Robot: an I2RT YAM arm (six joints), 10 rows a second.
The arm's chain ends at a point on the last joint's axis. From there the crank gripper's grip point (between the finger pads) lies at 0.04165 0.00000 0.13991 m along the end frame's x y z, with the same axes.
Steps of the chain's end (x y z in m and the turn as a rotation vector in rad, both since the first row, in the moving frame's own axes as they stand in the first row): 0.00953, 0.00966, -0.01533, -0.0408, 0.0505, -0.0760; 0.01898, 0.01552, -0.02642, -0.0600, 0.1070, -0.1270; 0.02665, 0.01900, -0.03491, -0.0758, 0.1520, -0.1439; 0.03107, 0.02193, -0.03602, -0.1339, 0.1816, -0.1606; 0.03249, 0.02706, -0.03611, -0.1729, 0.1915, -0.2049; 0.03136, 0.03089, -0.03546, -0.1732, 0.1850, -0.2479
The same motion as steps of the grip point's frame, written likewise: 0.01663, 0.01189, -0.01766, -0.0408, 0.0505, -0.0760; 0.03383, 0.01753, -0.03175, -0.0600, 0.1070, -0.1270; 0.04759, 0.02181, -0.04297, -0.0758, 0.1520, -0.1439; 0.05643, 0.03129, -0.04658, -0.1339, 0.1816, -0.1606; 0.05963, 0.03903, -0.04783, -0.1729, 0.1915, -0.2049; 0.05771, 0.04067, -0.04657, -0.1732, 0.1850, -0.2479
